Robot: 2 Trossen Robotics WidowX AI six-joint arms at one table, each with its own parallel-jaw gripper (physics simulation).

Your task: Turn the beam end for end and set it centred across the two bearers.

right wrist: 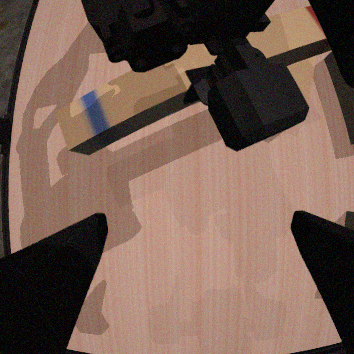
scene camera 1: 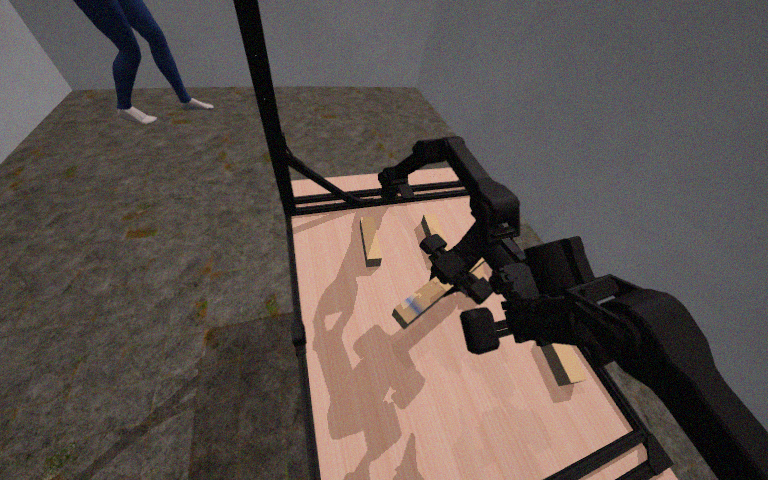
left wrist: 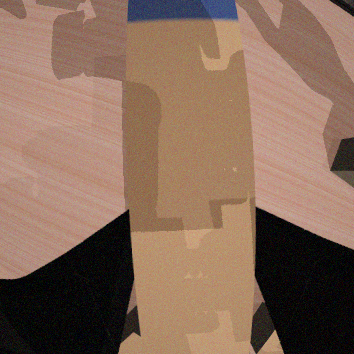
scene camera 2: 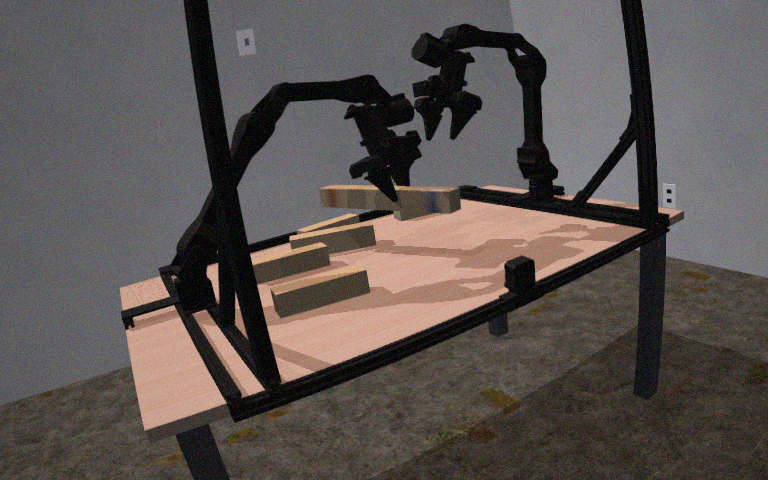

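Pixels of known places: left gripper, fingertip midpoint: point(right wrist: 177, 82) point(scene camera 1: 437, 288) point(left wrist: 189, 214) point(scene camera 2: 402, 199); right gripper, fingertip midpoint: point(right wrist: 201, 222) point(scene camera 2: 439, 139); left arm's base, origin of the base link: point(scene camera 1: 388, 194) point(scene camera 2: 197, 306); right arm's base, origin of the base link: point(scene camera 2: 542, 200).
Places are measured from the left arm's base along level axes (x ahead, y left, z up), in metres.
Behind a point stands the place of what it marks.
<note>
The long wooden beam point(scene camera 1: 433, 293) @(y -0.054, x 0.479, z 0.126 m) point(scene camera 2: 362, 198) @(y 0.043, x 0.405, z 0.111 m) point(left wrist: 192, 125) @(y -0.061, x 0.474, z 0.126 m) point(right wrist: 150, 92) @(y -0.053, x 0.482, z 0.126 m) has a blue band near one end and a red band near the other. It is roughly level above the table, slanting in scene camera 1; in scene camera 2 its blue end is at the right. My left gripper point(scene camera 1: 453, 276) point(scene camera 2: 398, 192) @(y -0.029, x 0.460, z 0.103 m) point(left wrist: 189, 214) @(y -0.029, x 0.460, z 0.103 m) is shut on its middle part. My right gripper point(scene camera 1: 497, 310) @(y -0.016, x 0.587, z 0.210 m) point(scene camera 2: 442, 137) @(y -0.016, x 0.587, z 0.210 m) point(right wrist: 201, 222) @(y -0.016, x 0.587, z 0.210 m) is open and empty, higher up. One block point(scene camera 1: 569, 362) @(y 0.263, x 0.700, z 0.028 m) point(scene camera 2: 416, 213) @(y 0.245, x 0.664, z -0.007 m) shows beneath the blue end in scene camera 2. Which blocks are the two bearers I cannot tell.
More wooden blocks lie on the table: one point(scene camera 1: 370, 240) @(y -0.131, x 0.224, z 0.025 m) point(scene camera 2: 321, 292) @(y -0.148, x 0.202, z 0.007 m), one point(scene camera 1: 428, 225) @(y 0.080, x 0.197, z 0.023 m) point(scene camera 2: 291, 264) @(y 0.074, x 0.229, z 0.005 m) beside it, and one point(scene camera 2: 335, 239) @(y 0.139, x 0.367, z 0.013 m) behind these in scene camera 2. Black frame posts point(scene camera 1: 263, 96) @(y -0.364, x 0.038, z 0.376 m) point(scene camera 2: 642, 113) @(y -0.363, x 0.877, z 0.235 m) rise at the table's edges. A small black box point(scene camera 2: 519, 274) @(y -0.383, x 0.445, z 0.018 m) sits on the edge rail.
</note>
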